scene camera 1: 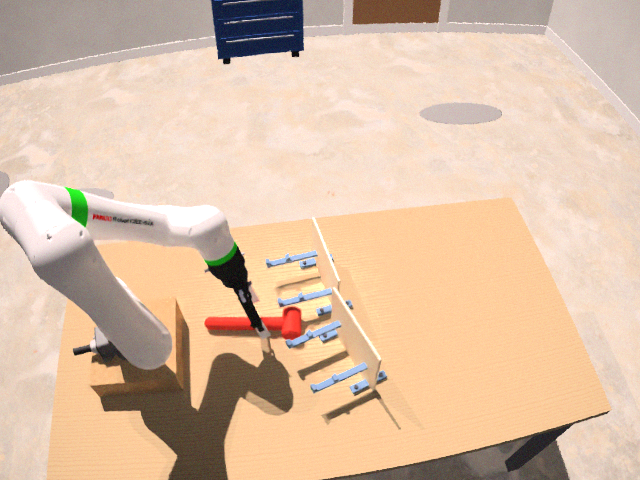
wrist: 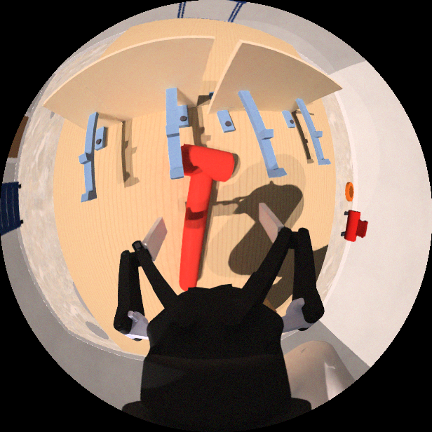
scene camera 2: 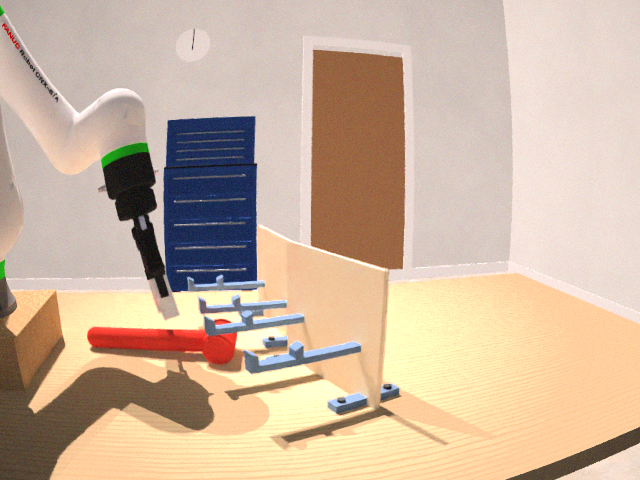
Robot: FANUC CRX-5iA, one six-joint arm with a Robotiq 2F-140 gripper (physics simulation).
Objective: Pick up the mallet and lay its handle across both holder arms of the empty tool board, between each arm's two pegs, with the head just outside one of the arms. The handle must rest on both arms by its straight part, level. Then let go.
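Places are measured from the arm's base along level axes (x ahead, y left, z up), in millimetres.
Pixels of known places: gripper, fingertip midpoint: (scene camera 1: pixel 260 318) (scene camera 2: pixel 168 314).
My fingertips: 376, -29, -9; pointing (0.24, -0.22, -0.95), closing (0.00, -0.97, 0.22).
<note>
Behind a point stands the place of what it marks, as x, y, z.
The red mallet (scene camera 1: pixel 232 323) @[294, 3, -49] (scene camera 2: pixel 149 339) @[337, -19, -57] (wrist: pixel 196 245) lies flat on the table, its head toward the boards, near the tips of the two middle arms. Two upright boards show: the far one (scene camera 1: pixel 325 253) @[602, 67, 89] (scene camera 2: pixel 271 258) @[602, 99, 48] (wrist: pixel 130 75) and the near one (scene camera 1: pixel 356 338) @[600, -204, 53] (scene camera 2: pixel 336 310) @[601, -211, 34] (wrist: pixel 270 70). Each has two blue pegged arms, and no tool lies on them. My gripper (scene camera 1: pixel 258 314) @[376, -29, -9] (scene camera 2: pixel 168 304) @[376, -29, -9] (wrist: pixel 210 218) is open and empty above the handle. In the wrist view the handle runs between the spread fingers, and a left-hand arm (wrist: pixel 173 135) covers part of the head's end.
The wooden block (scene camera 1: pixel 149 386) @[16, -144, -40] (scene camera 2: pixel 31 335) @[117, -80, -21] under the robot's base stands behind the handle's end. Blue feet (scene camera 1: pixel 359 386) @[587, -289, -76] (scene camera 2: pixel 347 403) @[582, -297, -76] hold the boards on the table (scene camera 1: pixel 465 310) @[995, -153, -88] (scene camera 2: pixel 491 361) @[878, -259, -88]. The blue arms stick out above the table toward the robot. A blue drawer cabinet (scene camera 1: pixel 258 28) (scene camera 2: pixel 210 206) stands beyond.
</note>
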